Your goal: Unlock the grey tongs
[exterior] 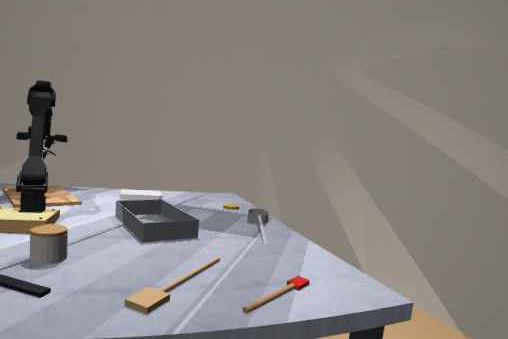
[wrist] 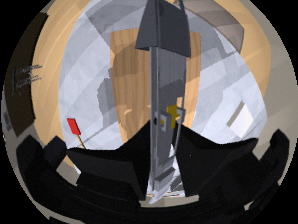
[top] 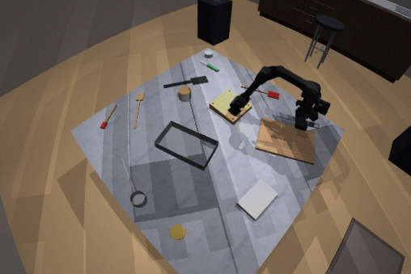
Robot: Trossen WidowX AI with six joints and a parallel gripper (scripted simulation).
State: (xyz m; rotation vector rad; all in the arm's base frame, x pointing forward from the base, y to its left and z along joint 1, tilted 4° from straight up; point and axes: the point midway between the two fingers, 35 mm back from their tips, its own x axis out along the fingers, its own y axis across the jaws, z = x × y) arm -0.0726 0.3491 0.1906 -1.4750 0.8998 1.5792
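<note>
The yellow lock piece lies 10 mm behind my gripper tip, 20 mm to the left of it and 40 mm above it. Round my gripper tip: wooden board 150 mm below; white slab 420 mm ahead, 80 mm to the left, 140 mm below; red-headed spatula 230 mm behind, 340 mm to the right, 150 mm below.
</note>
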